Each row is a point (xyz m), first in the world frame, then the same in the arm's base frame.
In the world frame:
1: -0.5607 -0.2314 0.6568
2: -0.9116 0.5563 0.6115
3: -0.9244 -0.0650 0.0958
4: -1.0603 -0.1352 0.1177
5: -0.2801 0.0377 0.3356
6: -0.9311 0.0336 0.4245
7: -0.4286 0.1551 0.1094
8: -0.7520 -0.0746 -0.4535
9: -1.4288 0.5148 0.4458
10: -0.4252 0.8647 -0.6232
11: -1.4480 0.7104 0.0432
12: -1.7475 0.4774 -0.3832
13: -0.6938 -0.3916 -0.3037
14: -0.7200 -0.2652 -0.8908
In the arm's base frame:
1: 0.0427 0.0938 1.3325
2: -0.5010 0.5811 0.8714
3: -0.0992 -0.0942 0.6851
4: -0.2007 -0.2096 0.7015
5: 0.3212 0.3575 1.0051
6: -0.2691 0.0794 0.9276
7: 0.2457 0.3231 0.7220
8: 0.2707 -0.1798 0.2522
9: -0.8628 0.2605 0.6203
10: 0.3052 0.7116 -0.2191
11: -0.7834 0.3010 0.1813
12: -0.7914 -0.1546 -0.1625
13: 0.3660 -0.3765 0.5324
14: 0.5362 -0.4501 -0.0394

